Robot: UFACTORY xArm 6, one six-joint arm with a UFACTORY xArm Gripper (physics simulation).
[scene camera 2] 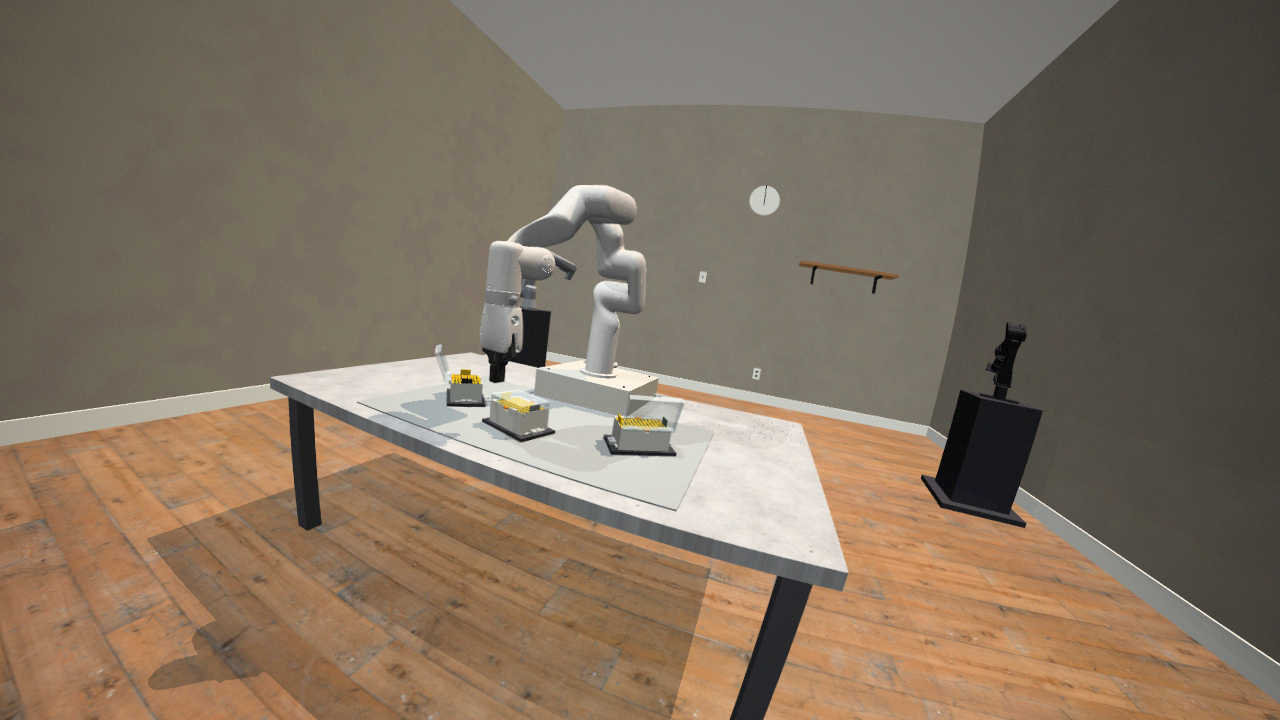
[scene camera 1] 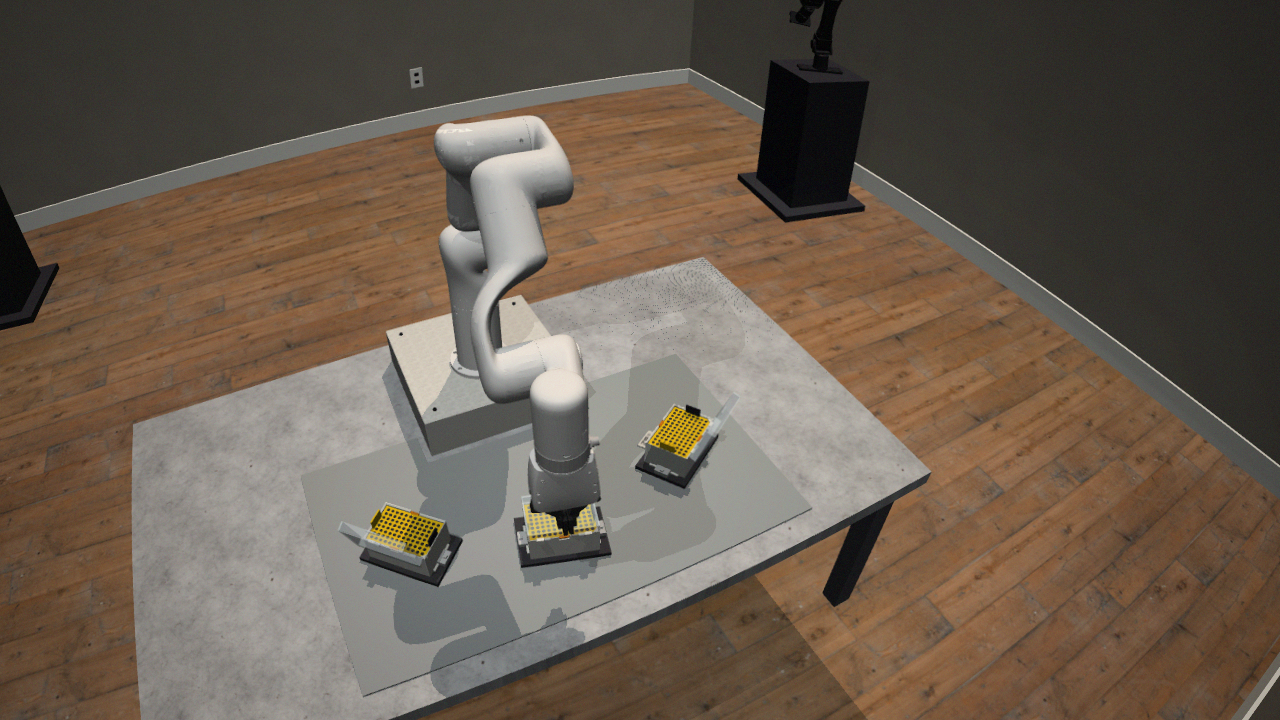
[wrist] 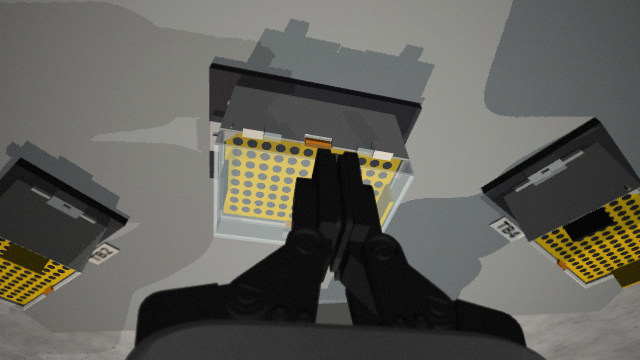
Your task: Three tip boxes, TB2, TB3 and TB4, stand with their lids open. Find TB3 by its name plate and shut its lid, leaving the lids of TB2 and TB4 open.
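Frame: origin at the arm's base, x ahead, y left, z up, level; centimetres.
Where they show: gripper, fingertip midpoint: (scene camera 2: 496, 381) (scene camera 1: 567, 528) (wrist: 330, 176); arm's base, origin of the base link: (scene camera 2: 598, 373).
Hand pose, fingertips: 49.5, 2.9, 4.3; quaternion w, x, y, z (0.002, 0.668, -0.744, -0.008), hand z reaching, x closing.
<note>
Each offset is from my fingertips to the centre of the thing, as dx, dy, dz. "spot": to the spot under its first point. Level surfaces: height alone.
The middle box's name plate is edge-on and unreadable; the flanking plates read TB2 and TB4, so it is TB3 @[-8.4, +1.1, -8.5] (scene camera 1: 572, 543) (scene camera 2: 519, 420) (wrist: 310, 107). Its clear lid @[spot: -10.5, +3.6, -4.5] (scene camera 2: 537, 396) (wrist: 240, 229) lies down over the yellow tip rack; a tiny gap cannot be ruled out. My gripper (scene camera 1: 567, 530) (scene camera 2: 496, 379) (wrist: 330, 176) is shut and empty, pointing down over TB3; in the wrist view its tips overlap the lid's latch edge. TB2 @[-20.2, +27.6, -9.0] (scene camera 1: 682, 431) (scene camera 2: 641, 436) (wrist: 45, 215) has its lid @[spot: -13.6, +34.6, +2.0] (scene camera 1: 728, 410) open. TB4 @[-13.5, -24.5, -9.0] (scene camera 1: 407, 532) (scene camera 2: 465, 392) (wrist: 570, 195) has its lid (scene camera 2: 442, 362) open.
The boxes stand on a grey mat @[dz -12.3] (scene camera 1: 760, 501) (scene camera 2: 671, 488) on the table @[dz -12.6] (scene camera 1: 205, 537). TB2 and TB4 stand turned at angles on either side of TB3. The robot's pale base block (scene camera 1: 420, 349) (scene camera 2: 581, 385) stands behind the mat. Dark pedestals stand on the floor away from the table.
</note>
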